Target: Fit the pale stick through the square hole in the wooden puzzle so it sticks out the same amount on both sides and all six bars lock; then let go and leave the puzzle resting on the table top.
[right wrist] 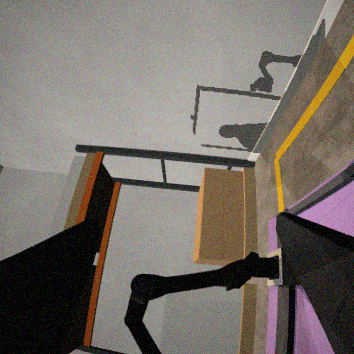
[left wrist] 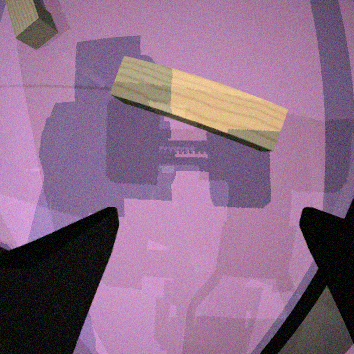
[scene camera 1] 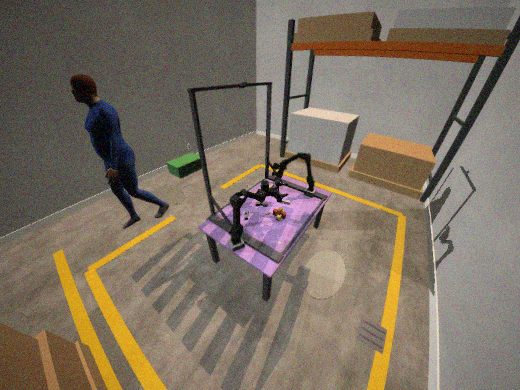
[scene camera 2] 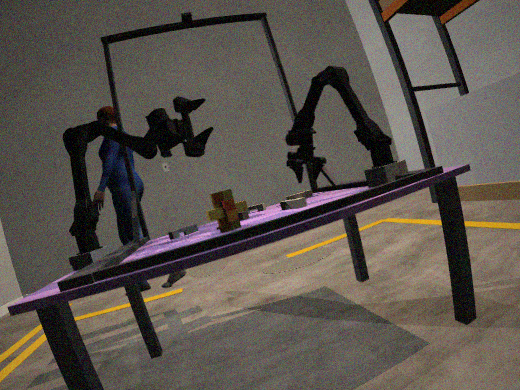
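Where they show: left gripper, fingertip midpoint: (left wrist: 211, 217) (scene camera 2: 307, 182); right gripper, fingertip midpoint: (right wrist: 189, 225) (scene camera 1: 288, 189) (scene camera 2: 208, 112); left arm's base at its link origin: (right wrist: 273, 267) (scene camera 1: 310, 189) (scene camera 2: 384, 165); right arm's base at its link origin: (scene camera 1: 235, 241) (scene camera 2: 89, 251).
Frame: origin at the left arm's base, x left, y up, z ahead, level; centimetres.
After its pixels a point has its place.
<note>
The wooden puzzle (scene camera 1: 279, 214) (scene camera 2: 226, 210), a cluster of crossed yellow, orange and red bars, rests on the table. Its square hole is too small to make out. A plain pale stick (left wrist: 200, 100) {x -41.5, y -3.2, z 13.5 cm} lies slanted on the table in the left wrist view, ahead of the fingertips. My left gripper (scene camera 2: 307, 180) {x -35.7, y 0.6, z 11.0 cm} (left wrist: 211, 217) {x -35.7, y 0.6, z 11.0 cm} is open and empty, pointing down above the table, apart from the stick. My right gripper (scene camera 2: 208, 116) {x -4.2, y 27.2, z 50.9 cm} (right wrist: 189, 225) {x -4.2, y 27.2, z 50.9 cm} is open and empty, held high and roughly sideways above and behind the puzzle. The puzzle does not show in either wrist view.
Another wooden bar (left wrist: 36, 31) {x -44.7, y -4.3, z 29.6 cm} lies at the upper left of the left wrist view. In scene camera 2, low pale pieces (scene camera 2: 293, 203) {x -13.6, y -4.3, z 29.6 cm} lie right of the puzzle and grey pieces (scene camera 2: 183, 231) {x -34.3, y -4.5, z 65.5 cm} left of it. A dark frame (scene camera 2: 277, 60) {x -55.1, y 66.8, z -2.0 cm} rises behind the table. A person (scene camera 1: 107, 130) walks beyond it.
</note>
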